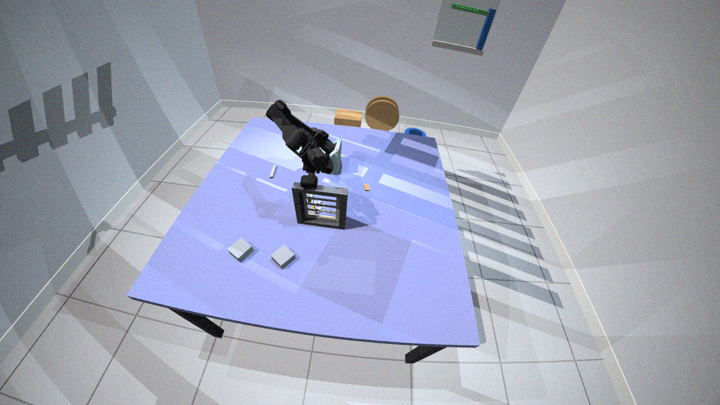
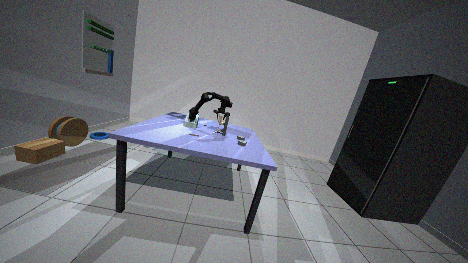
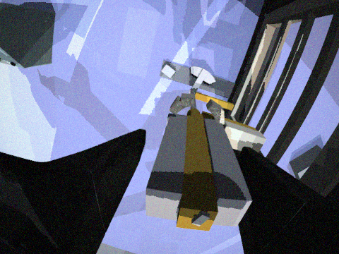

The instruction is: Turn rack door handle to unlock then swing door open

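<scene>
My gripper tip is 3 cm above the handle and 1 cm to the right of it. Also, from my gripper tip: small grey strip 28 cm to the right, 20 cm behind, 15 cm below; orange piece 22 cm to the left, 19 cm behind, 15 cm below.
</scene>
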